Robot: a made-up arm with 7 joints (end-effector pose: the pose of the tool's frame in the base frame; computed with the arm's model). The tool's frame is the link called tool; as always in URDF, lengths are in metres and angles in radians.
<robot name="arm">
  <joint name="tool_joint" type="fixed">
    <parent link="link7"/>
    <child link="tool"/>
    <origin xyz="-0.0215 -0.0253 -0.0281" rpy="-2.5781 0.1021 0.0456"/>
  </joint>
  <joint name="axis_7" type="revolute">
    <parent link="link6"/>
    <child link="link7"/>
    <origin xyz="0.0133 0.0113 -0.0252"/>
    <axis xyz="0 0 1"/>
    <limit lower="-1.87" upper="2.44"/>
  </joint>
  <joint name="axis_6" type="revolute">
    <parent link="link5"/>
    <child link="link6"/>
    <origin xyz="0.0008 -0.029 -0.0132"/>
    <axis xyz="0 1 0"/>
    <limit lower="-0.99" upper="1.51"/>
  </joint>
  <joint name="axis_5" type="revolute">
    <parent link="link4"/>
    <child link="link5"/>
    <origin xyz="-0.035 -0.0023 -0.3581"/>
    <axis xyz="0 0 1"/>
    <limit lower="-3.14" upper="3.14"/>
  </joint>
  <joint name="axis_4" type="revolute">
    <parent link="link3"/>
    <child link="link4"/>
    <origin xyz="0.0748 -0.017 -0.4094"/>
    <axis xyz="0 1 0"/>
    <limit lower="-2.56" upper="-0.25"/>
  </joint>
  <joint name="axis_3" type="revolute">
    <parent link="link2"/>
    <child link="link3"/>
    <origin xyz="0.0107 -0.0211 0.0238"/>
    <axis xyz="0 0 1"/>
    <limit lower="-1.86" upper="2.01"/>
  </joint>
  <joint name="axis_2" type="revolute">
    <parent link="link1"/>
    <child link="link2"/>
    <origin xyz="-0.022 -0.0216 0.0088"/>
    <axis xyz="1 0 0"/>
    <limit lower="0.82" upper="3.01"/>
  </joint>
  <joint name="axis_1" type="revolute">
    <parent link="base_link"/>
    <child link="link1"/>
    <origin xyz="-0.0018 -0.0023 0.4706"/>
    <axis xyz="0 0.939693 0.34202"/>
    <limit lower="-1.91" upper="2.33"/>
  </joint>
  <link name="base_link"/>
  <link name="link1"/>
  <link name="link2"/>
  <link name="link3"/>
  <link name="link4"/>
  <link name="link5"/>
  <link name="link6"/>
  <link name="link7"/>
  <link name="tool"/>
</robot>
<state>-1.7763 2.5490 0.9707 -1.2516 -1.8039 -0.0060 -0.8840</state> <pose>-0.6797 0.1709 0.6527 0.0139 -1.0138 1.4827</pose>
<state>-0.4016 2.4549 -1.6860 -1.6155 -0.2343 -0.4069 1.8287</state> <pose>-0.0339 0.5862 0.4102 -2.1606 -0.2163 -0.1112</pose>
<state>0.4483 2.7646 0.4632 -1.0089 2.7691 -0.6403 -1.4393</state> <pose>0.5806 0.1530 0.9442 -0.3253 -0.1524 -1.7024</pose>
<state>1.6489 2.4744 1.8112 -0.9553 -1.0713 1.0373 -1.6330</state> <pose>0.6411 0.3194 0.6666 0.6154 0.8446 1.3227</pose>
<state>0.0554 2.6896 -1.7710 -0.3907 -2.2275 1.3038 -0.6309</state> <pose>0.0080 0.4944 1.0427 -1.6848 -1.1713 -0.8753</pose>
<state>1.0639 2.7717 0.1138 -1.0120 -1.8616 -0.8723 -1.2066</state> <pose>0.6194 0.4355 0.5159 -1.1406 -1.4656 -0.7629</pose>
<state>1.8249 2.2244 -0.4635 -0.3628 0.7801 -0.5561 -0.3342</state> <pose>0.0563 0.7930 0.5501 -0.9215 1.9218 0.4884</pose>
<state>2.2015 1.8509 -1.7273 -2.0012 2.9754 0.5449 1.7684</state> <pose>-0.3685 0.0492 0.8695 1.8678 -0.7087 0.4326</pose>
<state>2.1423 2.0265 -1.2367 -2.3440 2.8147 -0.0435 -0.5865</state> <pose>-0.3666 0.0780 0.6016 -1.0103 -0.9321 2.2972</pose>
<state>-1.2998 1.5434 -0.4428 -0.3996 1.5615 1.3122 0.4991</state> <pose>0.4596 0.5451 0.7285 2.3047 1.8562 0.5782</pose>
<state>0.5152 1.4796 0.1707 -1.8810 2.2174 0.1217 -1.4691</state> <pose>0.3697 0.3329 0.2710 -1.8634 0.4401 -1.5240</pose>
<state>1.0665 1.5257 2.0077 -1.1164 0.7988 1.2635 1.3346</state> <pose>0.0812 0.5828 0.8839 -0.8541 -2.6646 -1.0824</pose>
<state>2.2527 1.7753 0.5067 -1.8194 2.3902 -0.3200 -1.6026</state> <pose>-0.1411 0.4612 0.1666 -2.0273 0.7214 0.0293</pose>
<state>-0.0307 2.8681 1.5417 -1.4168 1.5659 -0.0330 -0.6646</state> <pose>0.0169 -0.3530 1.0517 0.5935 0.6892 -2.5034</pose>
